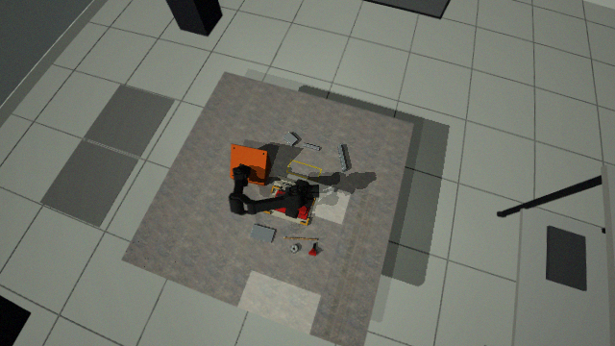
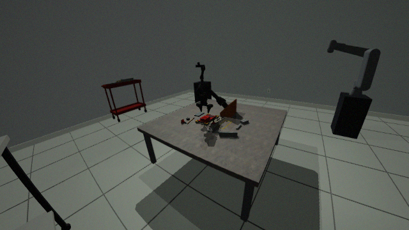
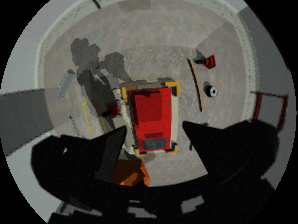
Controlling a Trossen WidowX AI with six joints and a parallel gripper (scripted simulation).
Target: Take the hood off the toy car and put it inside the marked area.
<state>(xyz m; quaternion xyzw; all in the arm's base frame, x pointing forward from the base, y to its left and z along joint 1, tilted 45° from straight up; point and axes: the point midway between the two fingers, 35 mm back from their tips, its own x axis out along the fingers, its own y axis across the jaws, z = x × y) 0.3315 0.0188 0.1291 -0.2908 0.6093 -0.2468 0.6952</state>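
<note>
Right now my gripper tip is 60 mm above the car hood. Round my gripper tip: thin stick: 150 mm to the right, 100 mm below, 70 mm ahead.
</note>
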